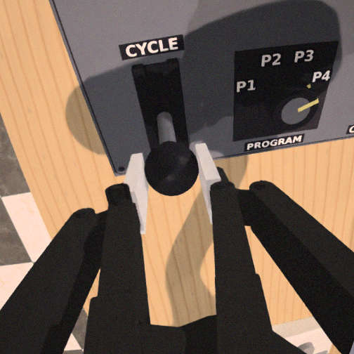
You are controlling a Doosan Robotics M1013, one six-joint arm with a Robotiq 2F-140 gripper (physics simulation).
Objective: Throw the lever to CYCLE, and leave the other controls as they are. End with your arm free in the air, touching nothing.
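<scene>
The lever has a grey shaft that comes out of a black slotted housing on the grey panel, and it ends in a black ball knob. The CYCLE label is just above the housing's upper end. My gripper is shut on the knob, with one pale fingertip pad on its left side and one on its right. The knob hides part of the shaft and the lower end of the housing.
To the right on the grey panel is the PROGRAM dial, its yellow pointer turned toward the right, below P4. The panel's lower edge runs behind the knob. The wooden table extends below and left, with a checkered floor beyond its left edge.
</scene>
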